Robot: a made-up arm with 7 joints.
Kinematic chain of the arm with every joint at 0, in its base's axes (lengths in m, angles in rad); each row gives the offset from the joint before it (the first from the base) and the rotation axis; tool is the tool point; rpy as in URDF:
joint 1: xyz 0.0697 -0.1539 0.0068 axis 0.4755 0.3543 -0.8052
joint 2: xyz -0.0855 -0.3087 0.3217 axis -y
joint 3: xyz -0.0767 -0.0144 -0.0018 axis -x
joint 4: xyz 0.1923 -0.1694 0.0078 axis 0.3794 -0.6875 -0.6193
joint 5: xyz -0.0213 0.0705 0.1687 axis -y
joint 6: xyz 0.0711 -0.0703 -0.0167 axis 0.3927 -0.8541 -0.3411
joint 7: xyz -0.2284 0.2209 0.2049 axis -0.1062 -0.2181 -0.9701
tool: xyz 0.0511 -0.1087 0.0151 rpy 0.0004 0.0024 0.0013
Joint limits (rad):
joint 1: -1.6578..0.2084
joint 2: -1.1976..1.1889
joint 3: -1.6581..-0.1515
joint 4: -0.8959..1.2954
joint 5: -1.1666..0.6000
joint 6: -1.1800..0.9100
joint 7: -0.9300..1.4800
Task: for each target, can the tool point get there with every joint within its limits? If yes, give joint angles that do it. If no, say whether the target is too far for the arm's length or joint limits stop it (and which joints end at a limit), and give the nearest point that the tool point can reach.
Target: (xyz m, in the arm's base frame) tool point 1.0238 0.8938 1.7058
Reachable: no: too far | nearest point 0.3046 0.1163 0.8261 | short by 1.377 m
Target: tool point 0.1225 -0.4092 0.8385
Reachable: yes | joints -0.7989 -0.0418 -0.4024 0.2218 -1.0021 0.4207 0.2017
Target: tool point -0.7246 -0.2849 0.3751
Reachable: no: joint limits stop it (at a limit: joint 1, joint 2, joint 3, joint 6, joint 7) | nearest point -0.5172 -0.4491 0.3707 | short by 0.265 m
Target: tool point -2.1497 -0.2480 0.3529
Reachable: no: too far | nearest point -0.5544 -0.5400 0.3766 | short by 1.622 m
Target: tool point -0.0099 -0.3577 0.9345
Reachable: yes | joints -1.1153 0.2990 -0.7327 -0.5402 0.0347 -0.6988 1.2579
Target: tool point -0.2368 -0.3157 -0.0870
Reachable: no: joint limits stop it (at a limit: joint 1, joint 2, joint 3, joint 5, joint 7) | nearest point -0.2423 -0.3770 0.1632 | short by 0.258 m
